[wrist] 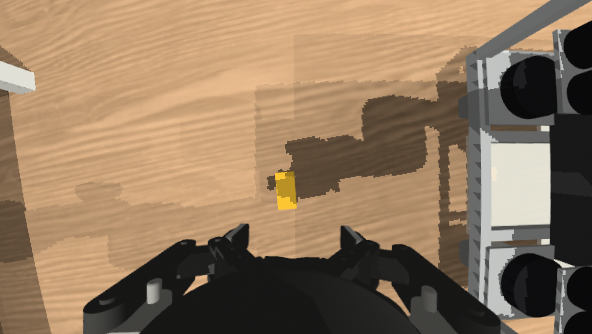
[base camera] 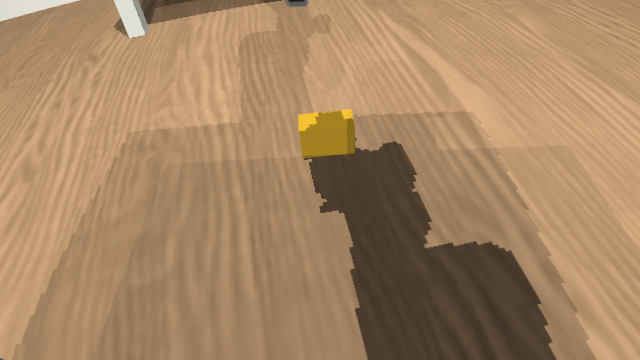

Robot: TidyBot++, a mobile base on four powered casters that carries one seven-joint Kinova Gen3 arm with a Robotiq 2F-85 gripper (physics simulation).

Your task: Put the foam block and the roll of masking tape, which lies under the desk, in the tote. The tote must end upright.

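Frame: origin at the arm's base, x right, y back, z down, level; metres.
Seen in the pictures: gripper, between the fingertips: (wrist: 294, 235).
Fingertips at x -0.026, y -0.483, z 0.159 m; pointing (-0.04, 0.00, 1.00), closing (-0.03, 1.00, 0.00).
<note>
A point is followed by its place in that frame.
The foam block, a small yellow block (base camera: 326, 134) @(x -0.011, y -0.485, z 0.356 m) (wrist: 286, 191) @(x -0.013, y -0.503, z 0.345 m), lies on the wooden floor in front of the robot's base, partly in the arm's shadow. My gripper (wrist: 294, 235) @(x -0.026, y -0.483, z 0.159 m) is open and empty, pointing down; in the wrist view the block shows just beyond the gap between its fingertips, apart from them. How high the fingers are above the floor is hard to tell. The masking tape and the tote do not show in either view.
A white leg (base camera: 132, 19) @(x -0.553, y -1.049, z 0.345 m) (wrist: 17, 78) @(x 0.272, y -1.193, z 0.366 m) of a table or desk stands at the upper left of both views. The robot's own grey-framed base (wrist: 520, 184) @(x 0.000, y -0.044, z 0.307 m) fills the right side of the wrist view. A small dark and grey part (base camera: 296, 2) shows at the base view's top edge.
</note>
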